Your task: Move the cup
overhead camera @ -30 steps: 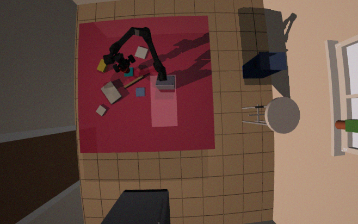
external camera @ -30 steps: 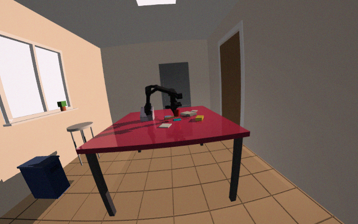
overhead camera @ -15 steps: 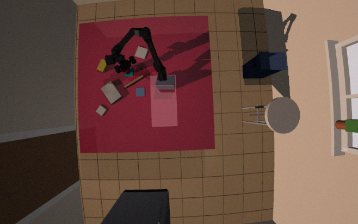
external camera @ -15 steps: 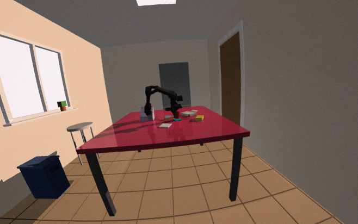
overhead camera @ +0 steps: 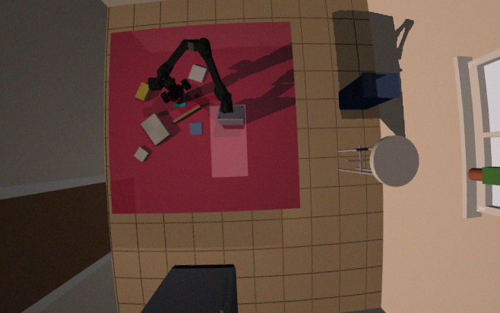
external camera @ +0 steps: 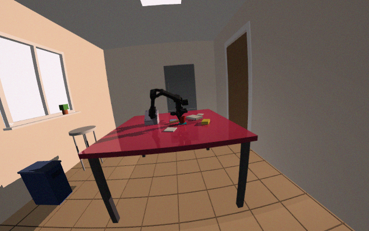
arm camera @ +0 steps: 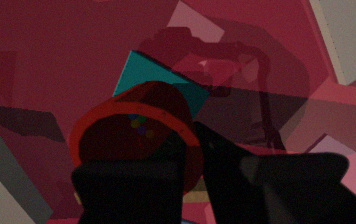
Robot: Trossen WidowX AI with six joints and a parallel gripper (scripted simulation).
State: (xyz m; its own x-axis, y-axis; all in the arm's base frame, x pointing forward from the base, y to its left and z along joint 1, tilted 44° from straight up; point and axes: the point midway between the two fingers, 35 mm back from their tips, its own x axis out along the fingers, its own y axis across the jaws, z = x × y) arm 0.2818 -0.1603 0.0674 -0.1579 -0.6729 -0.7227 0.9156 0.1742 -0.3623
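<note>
Right now the red cup is 30 mm ahead of my gripper tip and 10 mm to the left of it. From my gripper tip the other things lie so: wooden stick: 120 mm to the left, 40 mm below, 10 mm behind; teal pad: 50 mm below, 30 mm ahead, 10 mm to the left.
</note>
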